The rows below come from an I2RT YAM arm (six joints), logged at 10 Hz.
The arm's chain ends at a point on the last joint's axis. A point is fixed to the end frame.
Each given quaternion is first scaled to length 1.
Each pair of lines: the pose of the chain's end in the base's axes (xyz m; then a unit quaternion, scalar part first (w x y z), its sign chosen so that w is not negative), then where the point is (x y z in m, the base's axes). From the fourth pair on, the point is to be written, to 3 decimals.
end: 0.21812 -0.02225 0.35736 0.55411 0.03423 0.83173 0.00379
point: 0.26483 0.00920 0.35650
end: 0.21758 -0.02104 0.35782 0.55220 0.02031 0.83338 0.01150
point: 0.26326 0.01188 0.35668
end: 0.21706 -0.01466 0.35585 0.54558 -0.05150 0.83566 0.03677
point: 0.25737 0.02456 0.35290
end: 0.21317 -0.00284 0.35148 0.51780 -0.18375 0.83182 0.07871
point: 0.241 0.045 0.344
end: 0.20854 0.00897 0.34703 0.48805 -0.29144 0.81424 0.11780
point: 0.225 0.062 0.336
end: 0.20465 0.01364 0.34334 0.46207 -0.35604 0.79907 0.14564
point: 0.213 0.068 0.330
